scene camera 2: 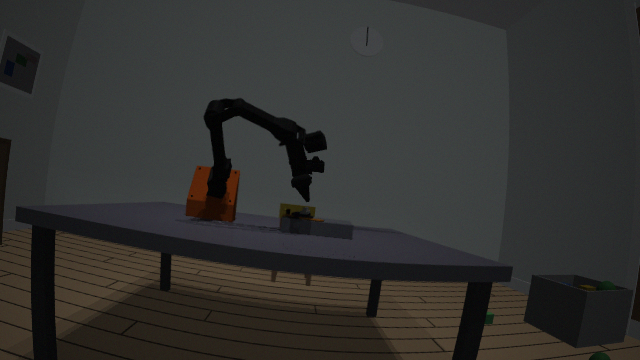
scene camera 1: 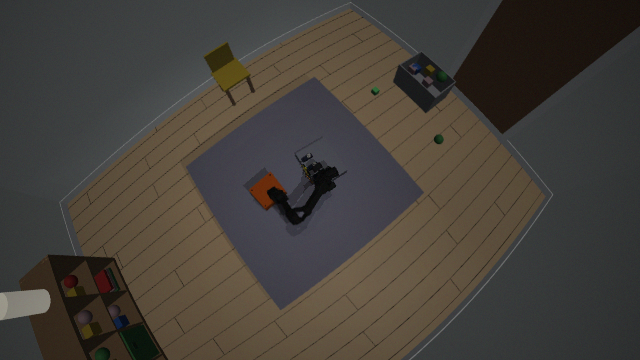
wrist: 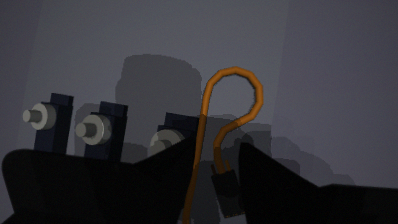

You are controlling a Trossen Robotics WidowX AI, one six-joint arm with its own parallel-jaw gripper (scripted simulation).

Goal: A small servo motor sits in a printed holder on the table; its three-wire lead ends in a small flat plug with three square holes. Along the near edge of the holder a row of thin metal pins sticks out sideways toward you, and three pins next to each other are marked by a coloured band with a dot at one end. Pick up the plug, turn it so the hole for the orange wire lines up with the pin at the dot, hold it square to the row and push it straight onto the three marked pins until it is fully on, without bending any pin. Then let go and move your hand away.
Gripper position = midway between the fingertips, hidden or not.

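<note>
I can see my gripper (scene camera 2: 308, 200), and the wrist view shows my gripper too (wrist: 217, 148). Then there is a grey holder (scene camera 2: 329, 228), visible to me also as the holder (scene camera 1: 322, 152) and, in the wrist view, as the holder (wrist: 154, 64).
</note>
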